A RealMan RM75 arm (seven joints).
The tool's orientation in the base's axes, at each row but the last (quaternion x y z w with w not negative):
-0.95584, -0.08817, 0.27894, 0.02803
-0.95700, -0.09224, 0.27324, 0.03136
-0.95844, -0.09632, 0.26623, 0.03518
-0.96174, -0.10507, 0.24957, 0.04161
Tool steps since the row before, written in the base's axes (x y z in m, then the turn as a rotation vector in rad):
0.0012, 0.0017, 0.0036, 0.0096, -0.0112, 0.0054
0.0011, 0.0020, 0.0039, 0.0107, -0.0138, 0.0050
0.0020, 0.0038, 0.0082, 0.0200, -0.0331, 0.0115
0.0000, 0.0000, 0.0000, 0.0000, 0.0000, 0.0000
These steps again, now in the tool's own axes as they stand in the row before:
-0.0006, -0.0019, -0.0037, 0.0030, 0.0119, -0.0098
-0.0007, -0.0022, -0.0039, 0.0037, 0.0147, -0.0100
-0.0017, -0.0044, -0.0080, 0.0043, 0.0344, -0.0207
0.0000, 0.0000, 0.0000, 0.0000, 0.0000, 0.0000

